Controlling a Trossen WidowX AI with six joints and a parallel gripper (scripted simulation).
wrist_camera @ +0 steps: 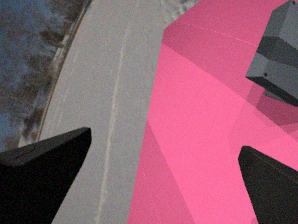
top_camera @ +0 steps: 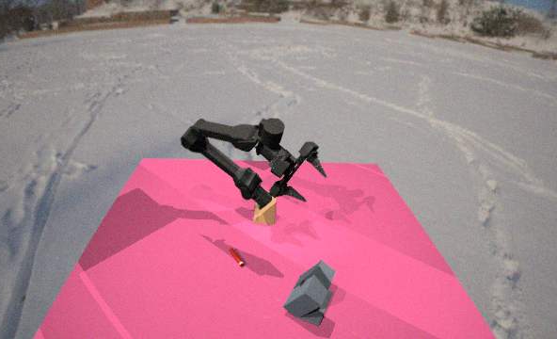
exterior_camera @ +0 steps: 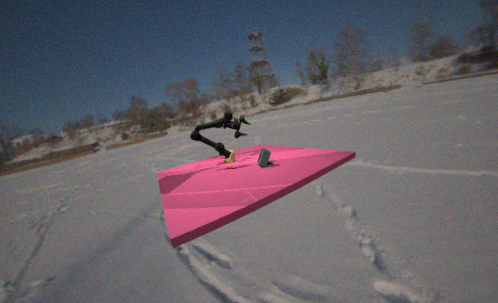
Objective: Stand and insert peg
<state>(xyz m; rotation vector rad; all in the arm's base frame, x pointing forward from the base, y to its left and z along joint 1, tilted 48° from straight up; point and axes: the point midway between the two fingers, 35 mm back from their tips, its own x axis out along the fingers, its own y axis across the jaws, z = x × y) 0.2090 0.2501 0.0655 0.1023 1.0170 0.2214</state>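
Now: the red peg 40 mm ahead of my gripper tip, 210 mm to the right of it and 270 mm below it. The rest, counted from my gripper tip: grey sloped panel 180 mm ahead, 220 mm below.
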